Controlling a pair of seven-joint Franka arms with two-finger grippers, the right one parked.
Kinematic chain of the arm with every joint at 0, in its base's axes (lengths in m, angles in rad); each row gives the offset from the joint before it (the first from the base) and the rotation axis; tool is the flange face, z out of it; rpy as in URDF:
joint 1: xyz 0 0 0.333 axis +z
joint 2: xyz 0 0 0 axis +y
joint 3: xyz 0 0 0.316 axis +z
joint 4: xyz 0.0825 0 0 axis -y
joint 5: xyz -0.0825 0 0.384 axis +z
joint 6: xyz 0 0 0 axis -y
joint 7: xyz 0.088 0 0 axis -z
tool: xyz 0 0 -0.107 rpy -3.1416 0 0
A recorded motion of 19 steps. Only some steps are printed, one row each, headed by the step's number.
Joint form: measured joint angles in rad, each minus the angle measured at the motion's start. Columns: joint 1, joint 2, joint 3, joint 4, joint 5, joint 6, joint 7.
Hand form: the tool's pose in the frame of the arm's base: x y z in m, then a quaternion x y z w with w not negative. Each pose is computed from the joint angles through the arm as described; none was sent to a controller.
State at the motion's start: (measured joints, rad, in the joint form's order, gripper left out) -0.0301 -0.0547 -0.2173 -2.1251 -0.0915 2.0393 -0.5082
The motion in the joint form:
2: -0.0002 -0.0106 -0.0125 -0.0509 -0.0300 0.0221 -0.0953
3: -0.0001 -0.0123 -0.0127 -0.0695 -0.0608 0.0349 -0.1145
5: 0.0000 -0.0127 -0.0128 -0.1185 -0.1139 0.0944 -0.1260
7: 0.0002 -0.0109 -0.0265 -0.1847 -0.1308 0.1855 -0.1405
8: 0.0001 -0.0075 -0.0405 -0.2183 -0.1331 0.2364 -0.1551
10: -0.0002 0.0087 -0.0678 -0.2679 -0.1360 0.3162 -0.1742
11: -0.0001 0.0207 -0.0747 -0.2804 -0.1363 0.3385 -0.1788
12: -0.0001 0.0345 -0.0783 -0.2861 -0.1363 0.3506 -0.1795
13: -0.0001 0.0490 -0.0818 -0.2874 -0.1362 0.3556 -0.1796
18: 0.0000 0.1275 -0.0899 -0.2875 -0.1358 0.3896 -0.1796
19: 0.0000 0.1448 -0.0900 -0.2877 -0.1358 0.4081 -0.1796
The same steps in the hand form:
2: 0.4972 -0.1400 0.4152 0.97832 0.20049 -0.04190 0.03067
3: 0.4939 -0.1405 0.4088 0.97382 0.21809 -0.04936 0.04083
5: 0.4882 -0.1398 0.3922 0.96715 0.24104 -0.05310 0.06086
7: 0.4791 -0.1420 0.3696 0.96417 0.25291 -0.04434 0.06668
8: 0.4735 -0.1460 0.3575 0.96318 0.25750 -0.03815 0.06720
10: 0.4638 -0.1544 0.3354 0.96272 0.26009 -0.03212 0.06695
11: 0.4614 -0.1564 0.3264 0.96253 0.26088 -0.03328 0.06610
12: 0.4602 -0.1574 0.3187 0.96256 0.26062 -0.03685 0.06488
13: 0.4595 -0.1589 0.3118 0.96270 0.25966 -0.04213 0.06332
18: 0.4590 -0.1627 0.2782 0.96180 0.25949 -0.06439 0.05875
19: 0.4600 -0.1627 0.2715 0.96138 0.26078 -0.06433 0.05998

